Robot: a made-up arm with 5 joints.
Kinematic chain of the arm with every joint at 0, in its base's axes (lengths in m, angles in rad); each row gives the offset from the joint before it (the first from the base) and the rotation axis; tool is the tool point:
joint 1: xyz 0 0 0.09 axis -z
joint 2: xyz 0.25 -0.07 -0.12 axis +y
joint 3: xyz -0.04 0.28 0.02 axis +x
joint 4: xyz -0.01 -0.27 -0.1 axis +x
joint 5: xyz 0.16 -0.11 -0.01 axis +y
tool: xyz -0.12 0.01 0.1
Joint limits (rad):
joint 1: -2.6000..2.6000
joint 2: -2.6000..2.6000
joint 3: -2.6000..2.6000
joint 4: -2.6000..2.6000
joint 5: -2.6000..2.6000
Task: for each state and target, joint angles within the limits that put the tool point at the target. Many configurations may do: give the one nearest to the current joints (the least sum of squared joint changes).
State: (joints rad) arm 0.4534 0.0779 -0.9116 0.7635 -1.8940
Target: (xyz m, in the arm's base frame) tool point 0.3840 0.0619 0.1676
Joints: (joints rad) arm -0.4010 0.2871 -1.4865 0.7697 -1.9834
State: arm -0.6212 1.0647 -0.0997 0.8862 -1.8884
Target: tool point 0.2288 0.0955 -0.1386
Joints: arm -0.9105 0.8820 -0.5819 0.8655 -1.9537
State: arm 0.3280 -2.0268 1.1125 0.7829 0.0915
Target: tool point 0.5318 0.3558 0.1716
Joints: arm -0.2100 -2.1254 1.3595 0.8405 0.0008
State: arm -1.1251 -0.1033 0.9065 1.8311 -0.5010
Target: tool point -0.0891 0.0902 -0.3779
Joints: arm -1.4278 0.4620 0.8304 1.5250 0.0934
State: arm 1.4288 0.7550 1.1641 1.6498 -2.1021
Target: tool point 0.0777 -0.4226 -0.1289
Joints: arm 2.2084 0.4641 1.4726 2.0550 -2.0918
